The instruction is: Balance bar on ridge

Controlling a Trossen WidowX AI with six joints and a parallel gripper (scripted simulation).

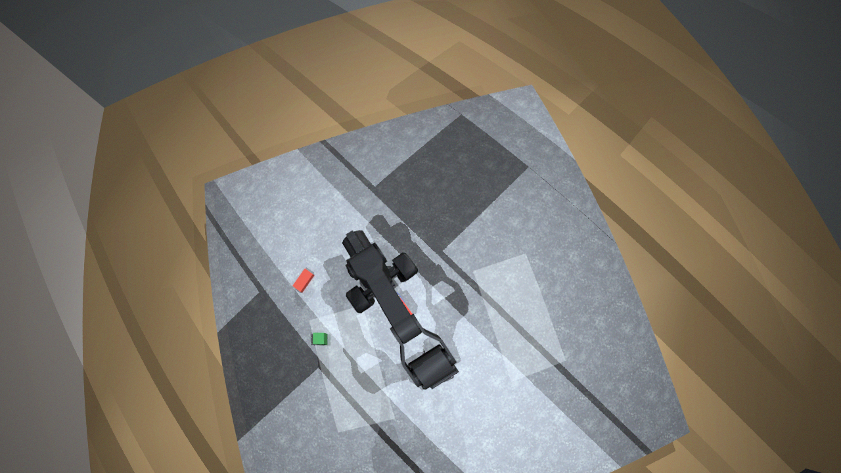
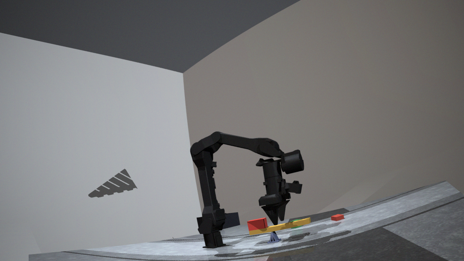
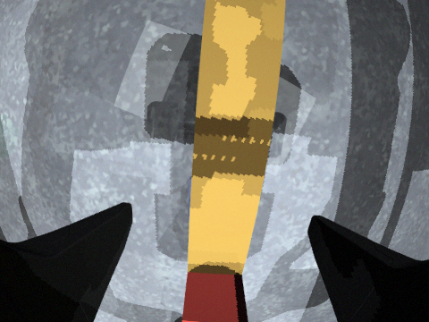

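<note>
Right now my gripper tip is 4 cm above the dark blue ridge, 2 cm past it and 1 cm to the left of it. From my gripper tip the other things lie so: red block (25 cm to the left, 11 cm ahead, 6 cm below); green cube (23 cm to the left, 7 cm behind, 5 cm below).
</note>
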